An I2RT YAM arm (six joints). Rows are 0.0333 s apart.
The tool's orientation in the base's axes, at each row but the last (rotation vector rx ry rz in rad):
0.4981, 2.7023, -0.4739
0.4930, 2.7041, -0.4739
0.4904, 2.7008, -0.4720
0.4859, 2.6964, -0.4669
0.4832, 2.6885, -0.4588
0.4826, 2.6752, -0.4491
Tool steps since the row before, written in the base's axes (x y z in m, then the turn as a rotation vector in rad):
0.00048, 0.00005, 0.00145, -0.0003, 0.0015, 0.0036
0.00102, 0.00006, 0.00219, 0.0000, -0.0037, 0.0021
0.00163, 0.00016, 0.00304, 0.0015, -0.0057, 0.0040
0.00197, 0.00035, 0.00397, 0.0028, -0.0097, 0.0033
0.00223, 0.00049, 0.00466, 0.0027, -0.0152, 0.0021
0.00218, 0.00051, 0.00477, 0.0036, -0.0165, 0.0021
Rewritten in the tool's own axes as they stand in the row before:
-0.00098, -0.00014, -0.00117, -0.0007, 0.0003, -0.0038
-0.00174, -0.00011, -0.00167, -0.0018, -0.0038, -0.0004
-0.00259, 0.00000, -0.00228, -0.0044, -0.0055, -0.0009
-0.00322, 0.00007, -0.00306, -0.0064, -0.0083, 0.0016
-0.00372, 0.00015, -0.00362, -0.0073, -0.0130, 0.0046
-0.00376, 0.00016, -0.00369, -0.0084, -0.0138, 0.0054

